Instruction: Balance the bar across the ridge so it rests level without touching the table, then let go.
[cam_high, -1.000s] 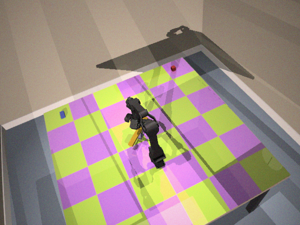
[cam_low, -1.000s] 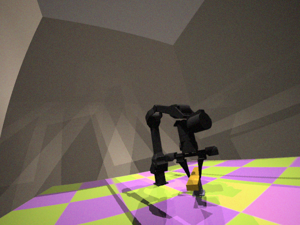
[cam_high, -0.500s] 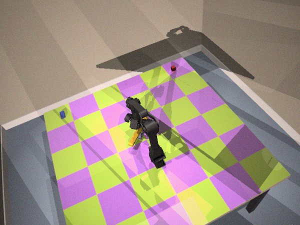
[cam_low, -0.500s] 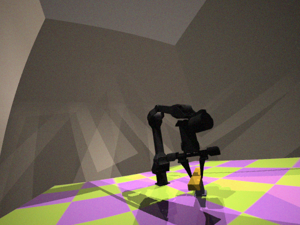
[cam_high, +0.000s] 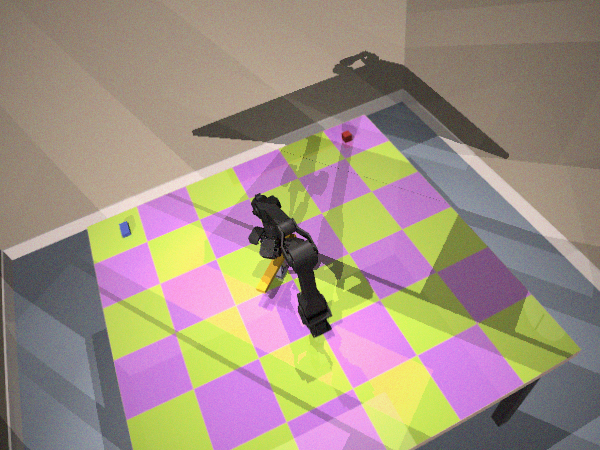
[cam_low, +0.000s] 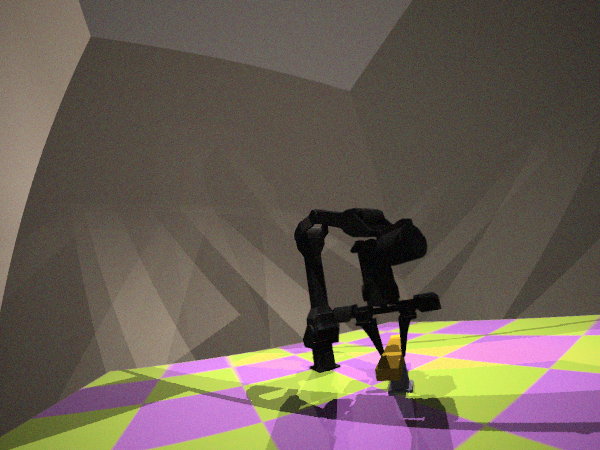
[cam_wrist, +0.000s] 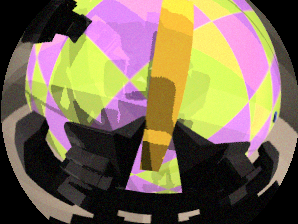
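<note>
My gripper tip is now 20 mm past the orange bar and 20 mm to the right of it. Also, from my gripper tip: small blue block 470 mm ahead, 490 mm to the left, 50 mm below; then small red cube 470 mm ahead, 510 mm to the right, 50 mm below.
</note>
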